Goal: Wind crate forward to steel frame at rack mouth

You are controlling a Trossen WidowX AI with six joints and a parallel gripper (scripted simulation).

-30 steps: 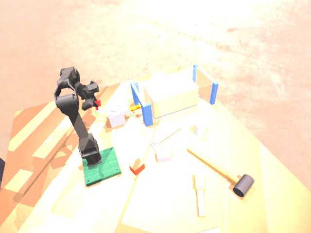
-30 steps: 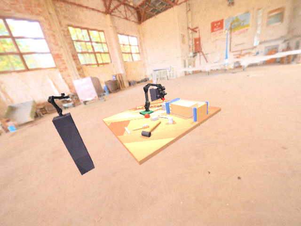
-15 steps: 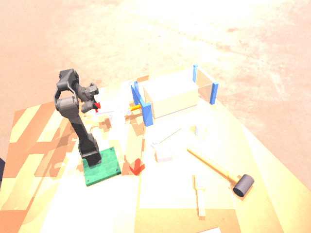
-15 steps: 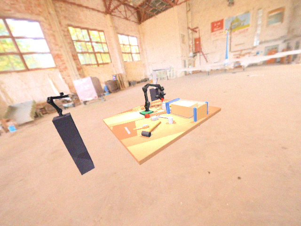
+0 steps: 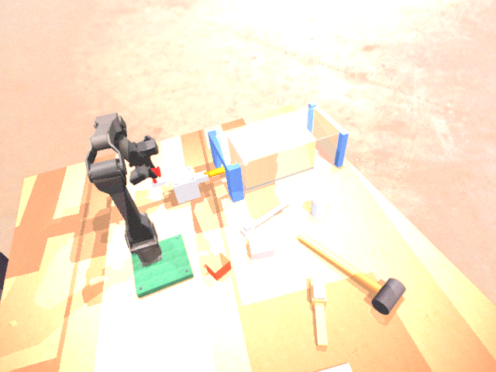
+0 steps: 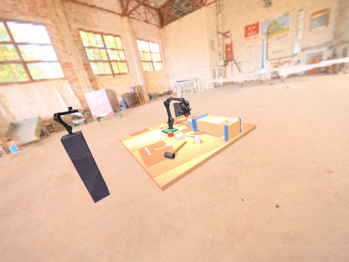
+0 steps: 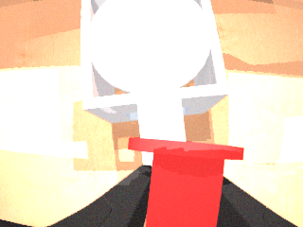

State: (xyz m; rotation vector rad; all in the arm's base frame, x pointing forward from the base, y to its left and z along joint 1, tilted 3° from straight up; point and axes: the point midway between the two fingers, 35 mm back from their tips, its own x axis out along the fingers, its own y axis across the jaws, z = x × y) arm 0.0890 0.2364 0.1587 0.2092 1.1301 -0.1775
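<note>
Now: gripper tip 3 cm above the white crank handle and 2 cm short of it. From my gripper tip the other things lie so: blue steel frame: 25 cm ahead, 3 cm below; then hand winch: 10 cm below, 7 cm ahead, 1 cm to the right; then red grip: 1 cm behind.
</note>
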